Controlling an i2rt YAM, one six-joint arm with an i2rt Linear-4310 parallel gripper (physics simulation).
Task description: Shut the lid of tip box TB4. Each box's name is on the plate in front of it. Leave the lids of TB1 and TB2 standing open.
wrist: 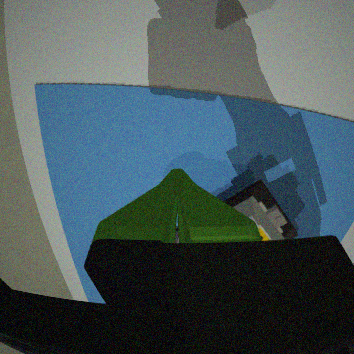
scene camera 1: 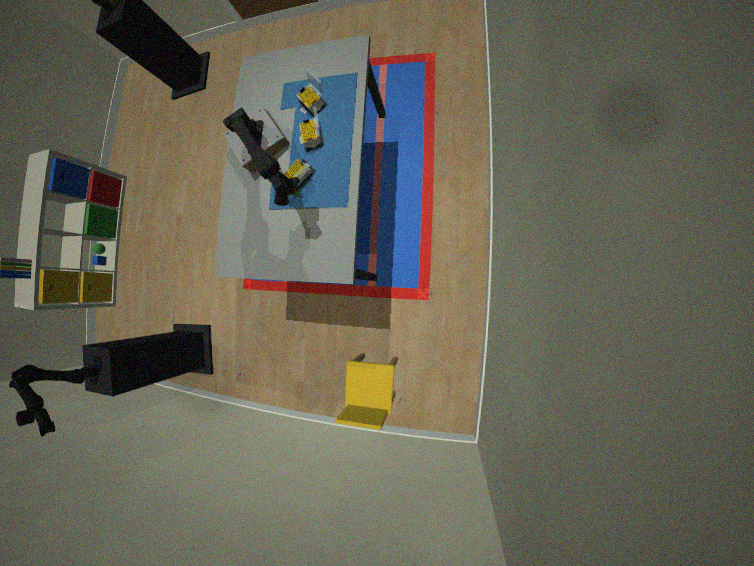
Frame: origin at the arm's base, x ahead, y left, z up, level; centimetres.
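Seen in the pictures: gripper, fingertip midpoint: (wrist: 176,177) (scene camera 1: 300,193); arm's base at its link origin: (scene camera 1: 255,137).
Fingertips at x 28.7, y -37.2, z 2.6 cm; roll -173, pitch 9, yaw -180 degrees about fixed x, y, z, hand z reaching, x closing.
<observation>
Pixels of each thing's top centre, then the offset from my fingertips to it. "spot": a spot on its surface instead. Level surfaces: height alone.
- blue mat at its surface level: dz -11.2 cm
- top at a spot on its surface: (scene camera 1: 310,98) spot: dx +2.0, dy +56.0, dz -5.5 cm
- bottom at a spot on its surface: (scene camera 1: 300,171) spot: dx -2.7, dy +14.1, dz -5.5 cm
- box at its top centre: (wrist: 237,277) (scene camera 1: 292,169) dx -6.6, dy +15.4, dz -4.6 cm
- grey table at its surface level: dz -11.5 cm
Three tip boxes with yellow racks stand in a row on the blue mat (scene camera 1: 331,176) (wrist: 110,140): one at the top (scene camera 1: 310,98), one in the middle (scene camera 1: 310,132) and one at the bottom (scene camera 1: 300,171). Their name plates are too small to read, so I cannot tell which is TB4. My gripper (scene camera 1: 296,192) (wrist: 176,177) is shut and empty, its green fingertips together above the mat beside the bottom box. In the wrist view a dark and grey corner of a box (wrist: 267,212) shows right of the fingers, with a sliver of yellow; the fingers and gripper body hide the rest. Its lid is unclear.
The boxes and mat are on a grey table (scene camera 1: 331,258) (wrist: 95,40). My arm (scene camera 1: 258,155) reaches over the table from the left, beside a pale panel (scene camera 1: 273,124). A shelf unit (scene camera 1: 30,225), a yellow chair (scene camera 1: 369,385) and black pedestals (scene camera 1: 143,365) (scene camera 1: 149,45) stand away from the table.
</observation>
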